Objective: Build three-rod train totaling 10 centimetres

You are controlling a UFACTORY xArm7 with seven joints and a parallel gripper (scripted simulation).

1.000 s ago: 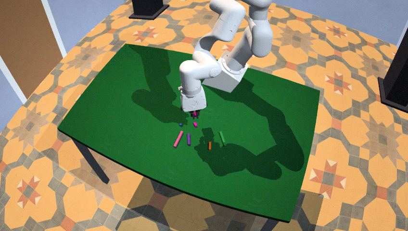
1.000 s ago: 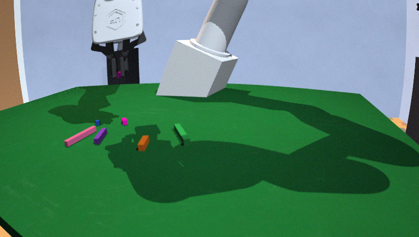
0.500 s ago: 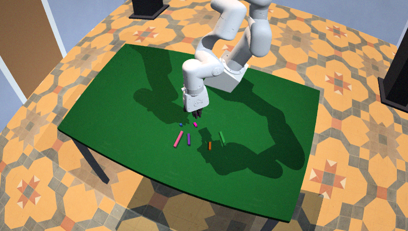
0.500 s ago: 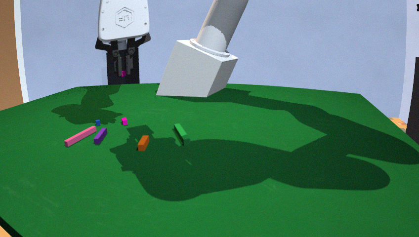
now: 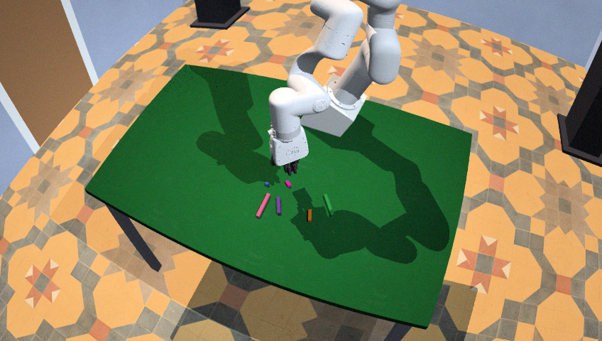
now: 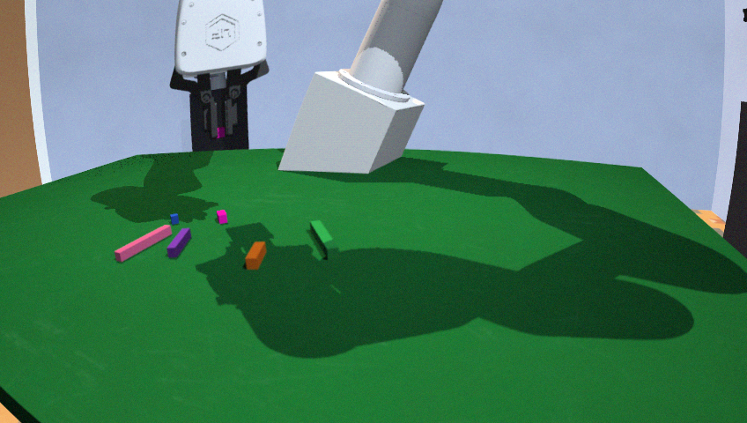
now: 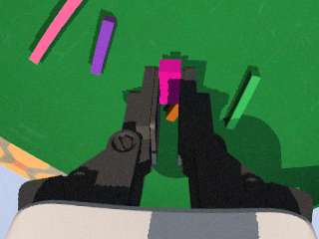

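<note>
My gripper is now 20 mm past the magenta rod, 20 mm to the left of it and 120 mm above it. From my hand the other things lie so: purple rod: 70 mm ahead, 20 mm to the right, 120 mm below; then pink rod: 90 mm ahead, 60 mm to the right, 120 mm below; then blue rod: 10 mm ahead, 90 mm to the right, 120 mm below.
</note>
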